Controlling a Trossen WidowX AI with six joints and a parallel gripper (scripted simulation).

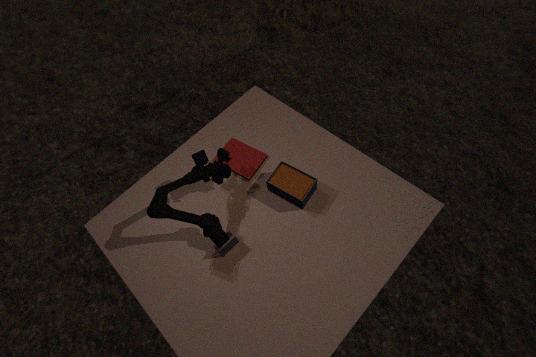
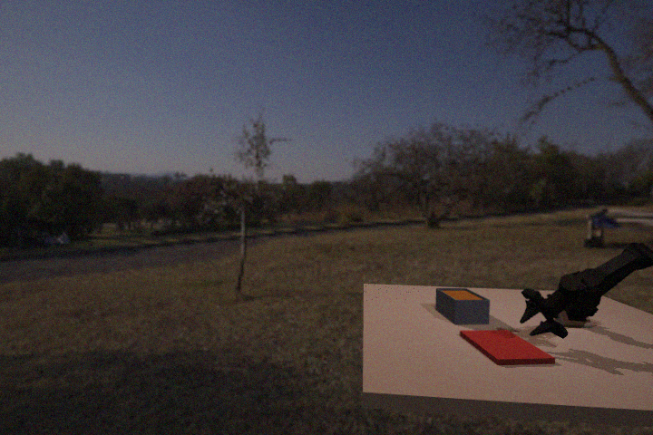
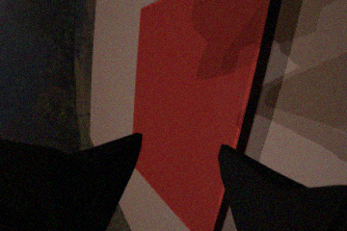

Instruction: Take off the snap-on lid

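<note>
Now: gripper tip 7 cm short of the red lid, 5 cm above it and 2 cm to the right of it. From my gripper tip the other things lie so: grey-blue storage box (33 cm to the right, 14 cm ahead, 1 cm below).
</note>
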